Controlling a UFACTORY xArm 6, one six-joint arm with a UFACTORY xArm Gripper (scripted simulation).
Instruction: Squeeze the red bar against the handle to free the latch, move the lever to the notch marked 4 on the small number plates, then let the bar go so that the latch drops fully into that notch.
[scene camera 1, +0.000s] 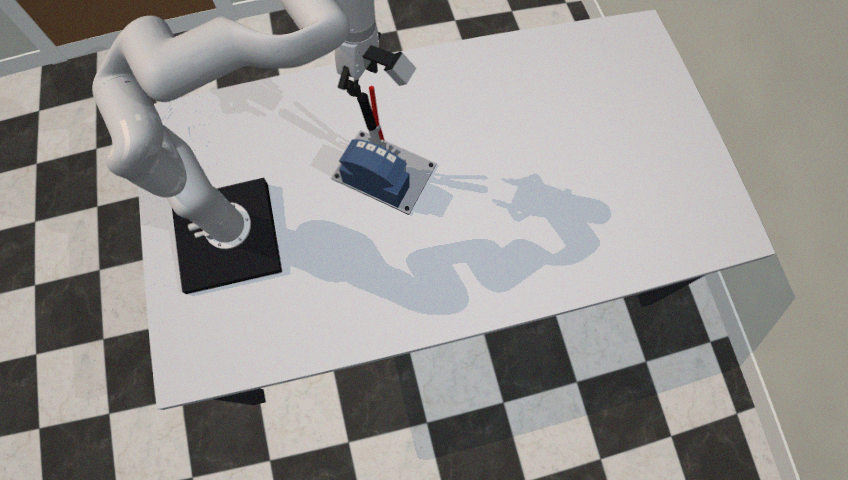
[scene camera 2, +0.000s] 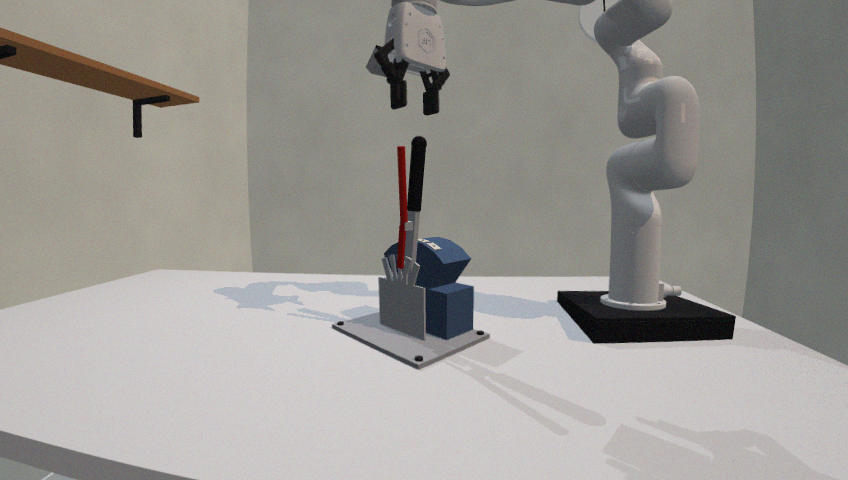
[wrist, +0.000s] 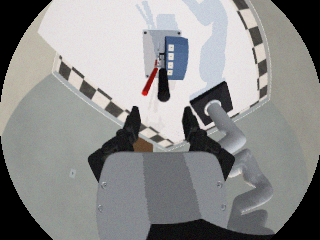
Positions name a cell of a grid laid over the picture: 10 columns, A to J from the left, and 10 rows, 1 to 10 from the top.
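My gripper (scene camera 2: E3) is visible. Scene camera 1 shows the gripper as well (scene camera 1: E2), and so does the wrist view (wrist: F5).
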